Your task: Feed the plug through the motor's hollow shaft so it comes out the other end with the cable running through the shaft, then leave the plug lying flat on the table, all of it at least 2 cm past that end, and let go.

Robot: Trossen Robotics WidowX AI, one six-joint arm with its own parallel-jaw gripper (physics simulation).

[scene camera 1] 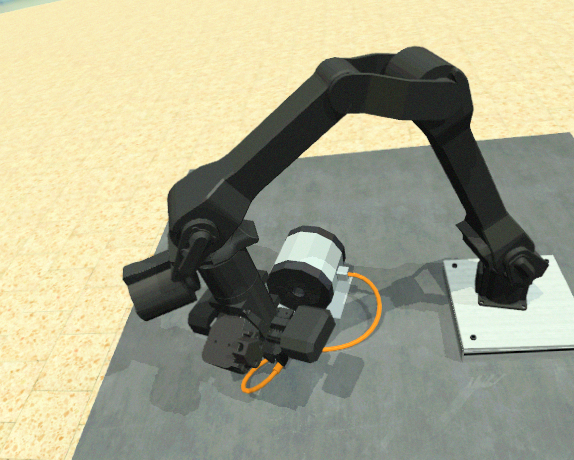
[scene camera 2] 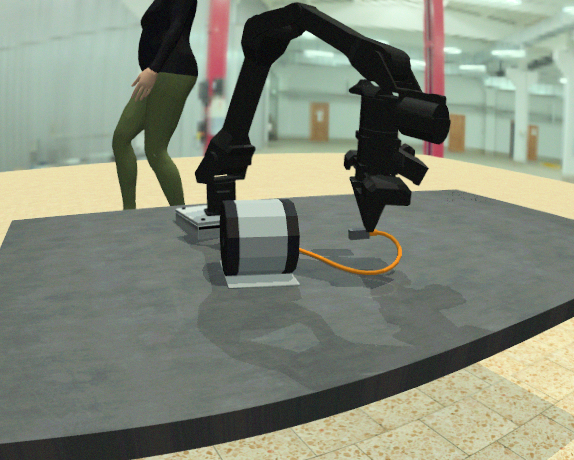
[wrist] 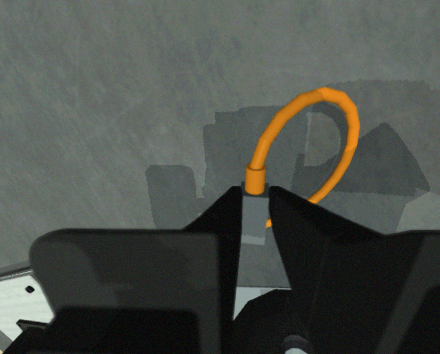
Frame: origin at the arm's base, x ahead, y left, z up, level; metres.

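Seen in the pictures: gripper, fingertip midpoint: [scene camera 1: 279,362] [scene camera 2: 368,229] [wrist: 254,195]; arm's base at its link origin: [scene camera 1: 501,291].
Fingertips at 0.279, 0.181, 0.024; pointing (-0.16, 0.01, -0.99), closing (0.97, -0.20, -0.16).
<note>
Offsets run from my fingertips to a thing's top centre, as dx, dy, dz. "pt": to the spot under its first point. Level surfaces: height alone.
The grey plug {-0.003, -0.014, +0.002} [scene camera 2: 358,234] [wrist: 254,220] is held above the table between the fingertips of my gripper [scene camera 1: 281,359] [scene camera 2: 371,229] [wrist: 254,195]. In the wrist view its free end points toward the motor. In scene camera 1 the gripper hides the plug. The orange cable [scene camera 1: 378,307] [scene camera 2: 360,272] [wrist: 354,125] leaves the plug's back end, loops round and runs to the side of the motor. The motor {+0.005, -0.171, +0.048} [scene camera 1: 308,255] [scene camera 2: 262,235] [wrist: 270,320], a white drum with black ends, lies on its side. The hole of its hollow shaft {pt +0.013, -0.132, -0.012} [scene camera 1: 298,291] [wrist: 295,344] shows in the end face nearest the gripper.
The motor stands on a pale base plate {+0.008, -0.171, -0.052} [scene camera 1: 342,302] [scene camera 2: 262,283]. The arm's white mounting plate [scene camera 1: 505,332] [scene camera 2: 187,216] [wrist: 17,305] is on the grey table {dz -0.054} [scene camera 1: 450,410] [scene camera 2: 125,360] [wrist: 100,100]. A person [scene camera 2: 160,105] stands behind the table.
</note>
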